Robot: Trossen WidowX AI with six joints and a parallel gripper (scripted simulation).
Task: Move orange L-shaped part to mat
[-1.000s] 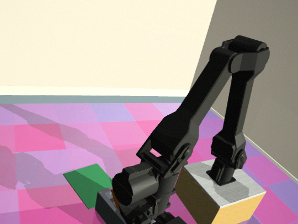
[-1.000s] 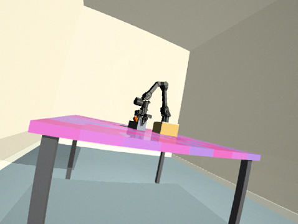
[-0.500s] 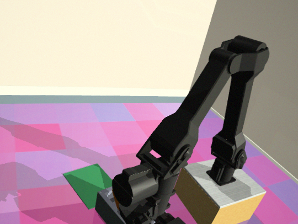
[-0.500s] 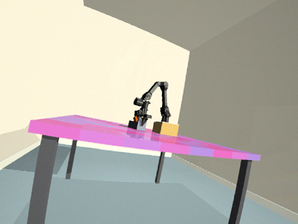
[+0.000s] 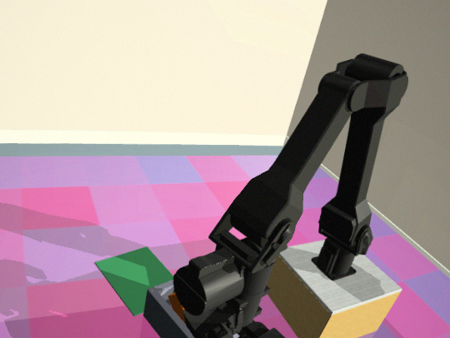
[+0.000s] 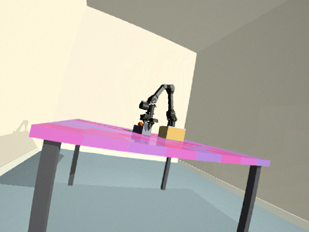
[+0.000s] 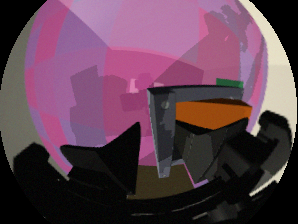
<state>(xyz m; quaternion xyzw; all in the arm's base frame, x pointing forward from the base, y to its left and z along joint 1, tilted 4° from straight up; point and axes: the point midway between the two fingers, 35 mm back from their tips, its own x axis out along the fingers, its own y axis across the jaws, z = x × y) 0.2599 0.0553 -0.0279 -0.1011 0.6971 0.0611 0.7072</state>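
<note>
Right now my gripper tip is 10 mm short of the orange L-shaped part and 50 mm to the left of it. The rest, counted from my gripper tip: green mat: 50 mm ahead, 220 mm to the right, 50 mm below.
</note>
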